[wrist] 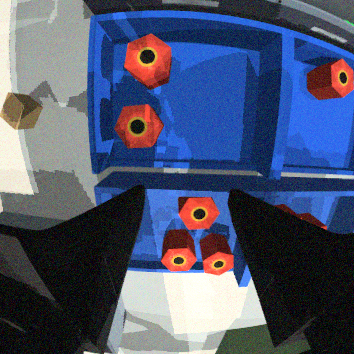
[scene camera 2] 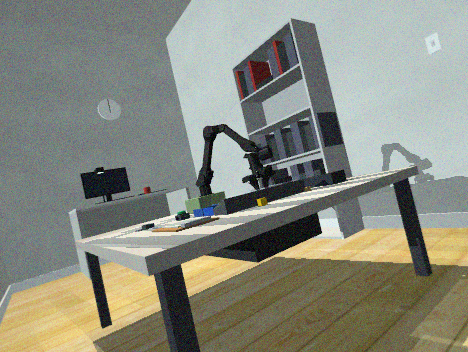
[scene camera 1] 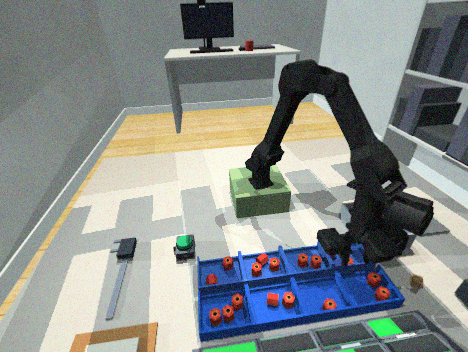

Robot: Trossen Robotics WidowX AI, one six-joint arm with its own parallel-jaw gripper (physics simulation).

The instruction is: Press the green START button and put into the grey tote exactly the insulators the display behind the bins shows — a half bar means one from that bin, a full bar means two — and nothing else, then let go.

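Frame: origin at the arm's base, x ahead, y left, z up, level; metres.
Seen in the pictures: gripper, fingertip midpoint: (wrist: 187, 194) (scene camera 1: 355, 263); arm's base, link origin: (scene camera 2: 206, 195) (scene camera 1: 260, 182).
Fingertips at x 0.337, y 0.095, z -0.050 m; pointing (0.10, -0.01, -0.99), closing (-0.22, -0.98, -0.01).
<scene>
Pixels of each thing's middle, then the offset from my fingertips to it. "spot": a spot on its surface instead.
- upper insulator, body centre: (wrist: 196, 204) 0.017 m back, 0.005 m right, 0.016 m down
- green START button, body centre: (scene camera 1: 185, 245) (scene camera 2: 182, 215) 0.221 m back, 0.374 m right, 0.014 m down
- grey tote, surface spot: (scene camera 1: 346, 214) spot: 0.146 m back, 0.098 m left, 0.005 m up
- display, surface spot: (scene camera 1: 342, 336) spot: 0.125 m ahead, 0.143 m right, 0.012 m up
- caliper, body centre: (scene camera 1: 115, 271) (scene camera 2: 150, 227) 0.209 m back, 0.556 m right, 0.025 m down
- orange-edged tray, surface spot: (scene camera 1: 150, 332) spot: 0.029 m back, 0.481 m right, 0.028 m down
- brown block, body centre: (wrist: 20, 110) (scene camera 1: 416, 281) 0.077 m ahead, 0.116 m left, 0.024 m down
- yellow block, body centre: (scene camera 2: 262, 201) 0.218 m ahead, 0.304 m right, 0.020 m down
My gripper (scene camera 1: 356, 257) (scene camera 2: 255, 185) (wrist: 187, 194) is open and empty, pointing down over an end bin in the blue bin rack's row nearer the arm base. In the wrist view, three red hexagonal insulators with dark holes sit in that bin: one upper insulator (wrist: 199, 213) and two lower ones (wrist: 178, 252) (wrist: 217, 255). The blue bin rack (scene camera 1: 300, 320) (scene camera 2: 204, 212) (wrist: 215, 100) holds more insulators (scene camera 1: 382, 293) (wrist: 138, 126). The green START button (scene camera 1: 185, 243) (scene camera 2: 181, 213) stands beside it. The grey tote (scene camera 1: 346, 214) is mostly hidden behind the arm. The display (scene camera 1: 342, 336) shows green bars, partly cut off.
A green block (scene camera 1: 262, 204) (scene camera 2: 202, 202) carries the arm. A caliper (scene camera 1: 117, 290) and an orange-edged tray (scene camera 1: 150, 332) lie left of the bins. A brown block (scene camera 1: 416, 281) (wrist: 21, 111) lies beyond the rack's end. A yellow block (scene camera 2: 261, 201) stands by the display's dark back.
</scene>
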